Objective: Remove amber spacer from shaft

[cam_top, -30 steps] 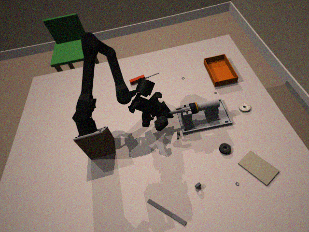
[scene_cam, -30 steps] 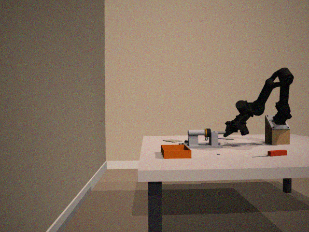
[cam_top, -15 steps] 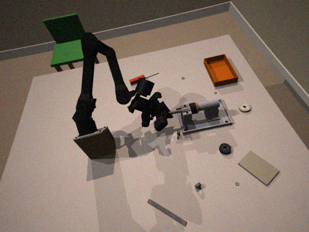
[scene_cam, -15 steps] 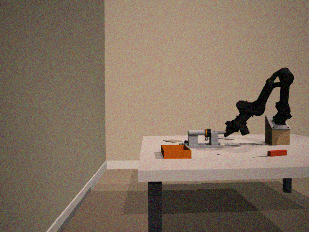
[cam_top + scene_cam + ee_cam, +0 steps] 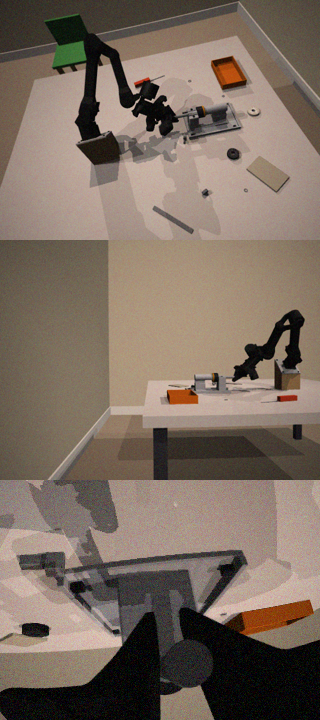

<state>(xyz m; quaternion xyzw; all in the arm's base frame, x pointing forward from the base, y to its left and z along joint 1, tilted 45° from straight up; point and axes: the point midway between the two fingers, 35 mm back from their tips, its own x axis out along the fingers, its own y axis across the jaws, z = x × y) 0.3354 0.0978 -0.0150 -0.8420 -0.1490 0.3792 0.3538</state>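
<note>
Now: gripper tip 4 cm short of the shaft and 2 cm below it. Round my gripper tip: bolt (8 cm to the right, 5 cm below, 1 cm ahead); then amber spacer (11 cm ahead, 2 cm above); then black spacer (9 cm ahead, 2 cm above).
</note>
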